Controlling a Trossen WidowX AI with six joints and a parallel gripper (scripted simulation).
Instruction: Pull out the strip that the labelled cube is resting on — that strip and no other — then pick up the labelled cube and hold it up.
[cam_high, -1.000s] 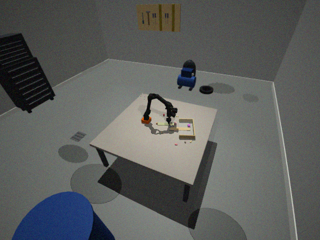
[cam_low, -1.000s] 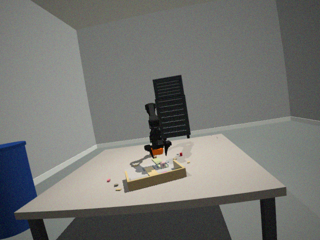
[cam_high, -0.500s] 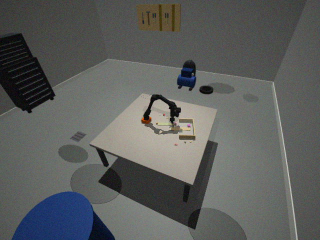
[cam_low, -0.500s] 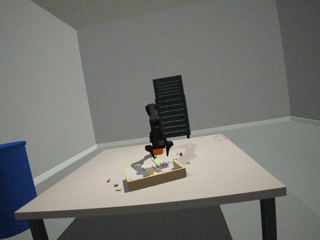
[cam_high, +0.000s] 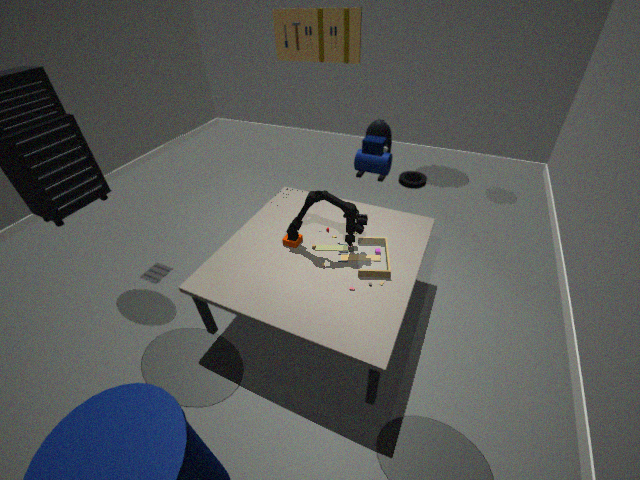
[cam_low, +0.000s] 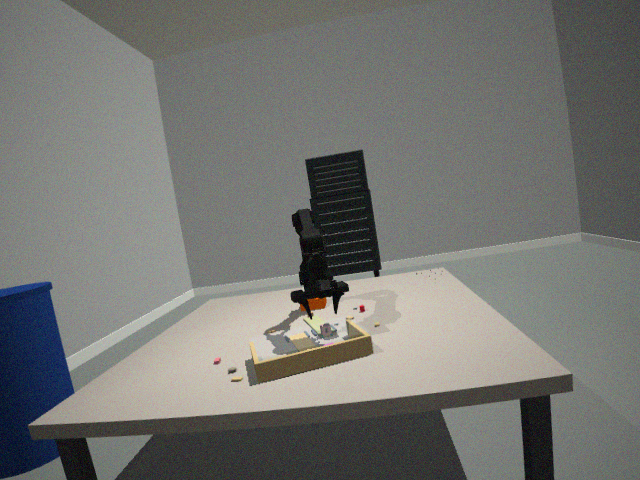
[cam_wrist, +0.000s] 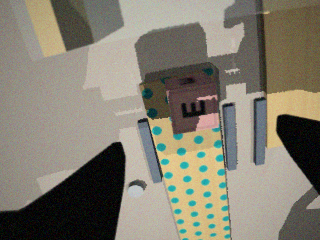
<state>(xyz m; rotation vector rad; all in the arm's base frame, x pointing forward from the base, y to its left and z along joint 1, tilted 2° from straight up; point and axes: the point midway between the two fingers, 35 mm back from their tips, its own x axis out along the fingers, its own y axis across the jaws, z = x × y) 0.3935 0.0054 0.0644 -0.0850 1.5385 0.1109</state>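
My gripper tip is 40 mm above the pink cube marked e.
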